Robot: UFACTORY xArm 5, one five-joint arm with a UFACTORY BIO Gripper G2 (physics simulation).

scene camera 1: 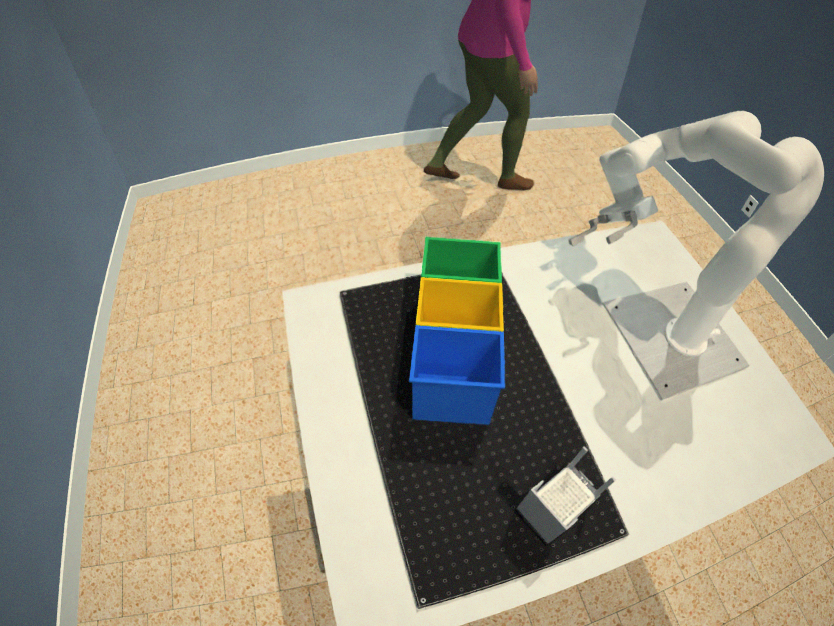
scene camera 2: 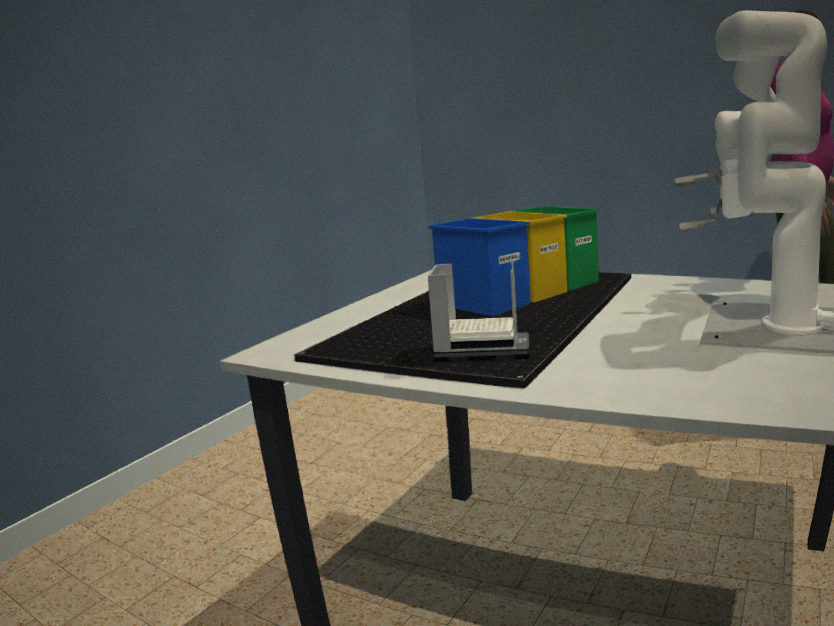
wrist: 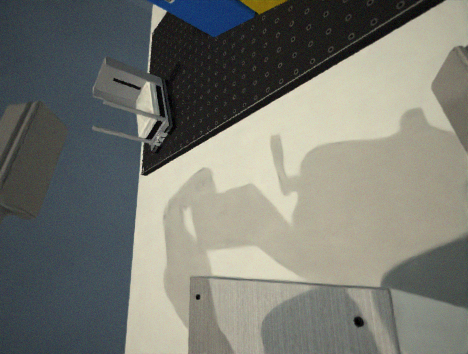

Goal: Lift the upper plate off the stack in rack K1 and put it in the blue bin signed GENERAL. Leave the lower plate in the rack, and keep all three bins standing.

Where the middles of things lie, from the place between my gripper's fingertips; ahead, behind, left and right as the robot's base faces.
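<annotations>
The green bin [scene camera 1: 456, 259] is 110 mm below my hand, 320 mm ahead of it and 10 mm to the left of it. Measured from my hand as well, the yellow bin [scene camera 1: 448, 303] sits 340 mm ahead, 140 mm to the left and 110 mm below, while the pale gridded plate [scene camera 1: 566, 495] is 550 mm to the left, 200 mm ahead and 160 mm below. And there is the blue bin [scene camera 1: 457, 374], which I find 370 mm ahead of my hand, 270 mm to the left of it and 110 mm below it.
</annotations>
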